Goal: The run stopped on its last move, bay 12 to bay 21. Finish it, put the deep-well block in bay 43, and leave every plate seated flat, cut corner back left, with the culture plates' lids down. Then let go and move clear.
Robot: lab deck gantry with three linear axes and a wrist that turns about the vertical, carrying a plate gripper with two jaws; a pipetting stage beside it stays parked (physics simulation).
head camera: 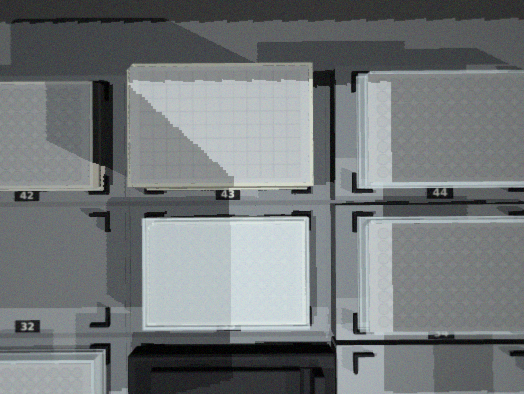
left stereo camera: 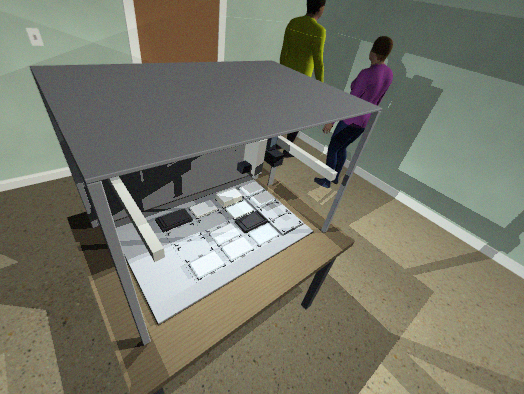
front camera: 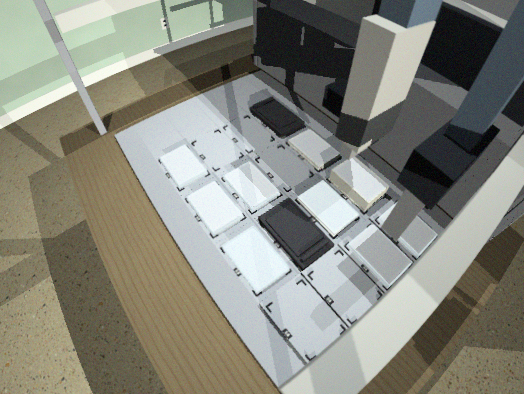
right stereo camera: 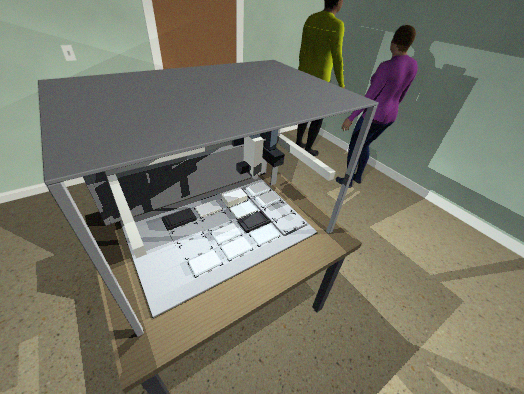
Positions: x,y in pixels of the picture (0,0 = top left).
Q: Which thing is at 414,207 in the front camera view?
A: My gripper.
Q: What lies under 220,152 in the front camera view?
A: A bay 21.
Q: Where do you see a post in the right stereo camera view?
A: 60,193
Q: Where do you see a post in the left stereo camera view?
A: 95,190
